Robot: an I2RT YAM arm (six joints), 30 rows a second.
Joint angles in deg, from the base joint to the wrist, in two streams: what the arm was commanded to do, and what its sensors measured. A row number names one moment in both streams.
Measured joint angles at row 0:
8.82, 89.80, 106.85, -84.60, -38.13, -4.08
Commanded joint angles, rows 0 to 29:
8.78, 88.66, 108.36, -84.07, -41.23, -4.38
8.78, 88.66, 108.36, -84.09, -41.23, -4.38
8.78, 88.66, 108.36, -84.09, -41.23, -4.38
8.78, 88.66, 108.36, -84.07, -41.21, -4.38
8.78, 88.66, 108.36, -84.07, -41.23, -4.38
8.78, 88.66, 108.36, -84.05, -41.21, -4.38
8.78, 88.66, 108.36, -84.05, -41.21, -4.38
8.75, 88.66, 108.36, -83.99, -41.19, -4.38
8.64, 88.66, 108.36, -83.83, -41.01, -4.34
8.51, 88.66, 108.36, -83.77, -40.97, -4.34
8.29, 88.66, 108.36, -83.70, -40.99, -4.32
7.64, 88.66, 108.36, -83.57, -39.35, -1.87
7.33, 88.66, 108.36, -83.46, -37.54, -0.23
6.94, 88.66, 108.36, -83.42, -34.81, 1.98
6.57, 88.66, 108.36, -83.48, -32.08, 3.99
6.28, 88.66, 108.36, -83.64, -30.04, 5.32
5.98, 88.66, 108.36, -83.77, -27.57, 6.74
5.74, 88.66, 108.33, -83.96, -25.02, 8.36
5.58, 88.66, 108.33, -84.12, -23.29, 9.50
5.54, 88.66, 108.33, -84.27, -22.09, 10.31
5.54, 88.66, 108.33, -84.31, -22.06, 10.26
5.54, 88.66, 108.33, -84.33, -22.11, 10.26
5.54, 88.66, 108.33, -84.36, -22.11, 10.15
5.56, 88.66, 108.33, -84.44, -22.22, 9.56
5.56, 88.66, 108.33, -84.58, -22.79, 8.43
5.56, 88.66, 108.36, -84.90, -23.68, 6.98
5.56, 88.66, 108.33, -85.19, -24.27, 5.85
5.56, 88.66, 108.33, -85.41, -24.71, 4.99
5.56, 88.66, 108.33, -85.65, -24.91, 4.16
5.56, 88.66, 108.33, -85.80, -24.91, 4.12
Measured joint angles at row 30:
5.67, 89.78, 106.85, -85.69, -24.67, 6.50
